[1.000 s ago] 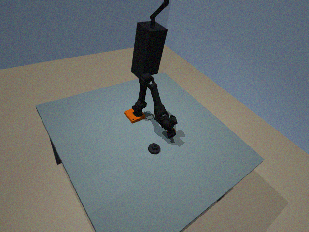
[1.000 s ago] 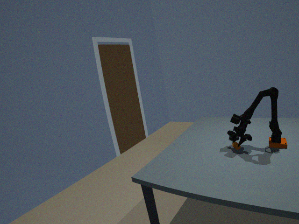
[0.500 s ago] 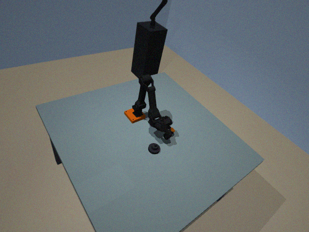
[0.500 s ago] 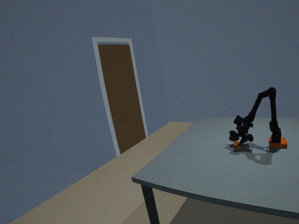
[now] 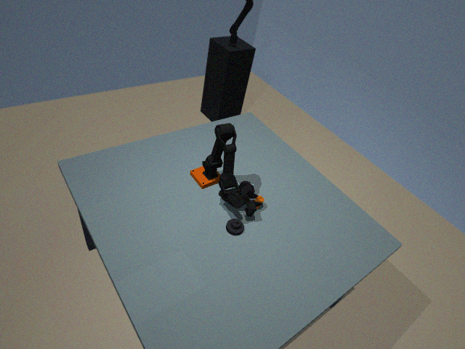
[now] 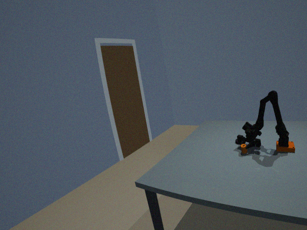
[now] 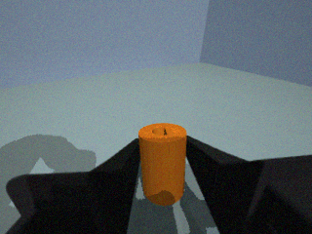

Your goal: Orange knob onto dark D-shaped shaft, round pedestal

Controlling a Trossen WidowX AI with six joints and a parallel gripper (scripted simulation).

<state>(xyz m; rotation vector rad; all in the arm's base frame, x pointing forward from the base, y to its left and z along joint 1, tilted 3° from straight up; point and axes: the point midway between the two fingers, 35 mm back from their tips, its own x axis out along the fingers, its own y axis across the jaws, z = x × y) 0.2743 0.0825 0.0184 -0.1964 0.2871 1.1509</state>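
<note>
My gripper tip is 1 cm to the left of the orange knob and 1 cm above it. From my gripper tip the other things lie so: dark round pedestal 5 cm ahead, 19 cm to the right, 2 cm below.
</note>
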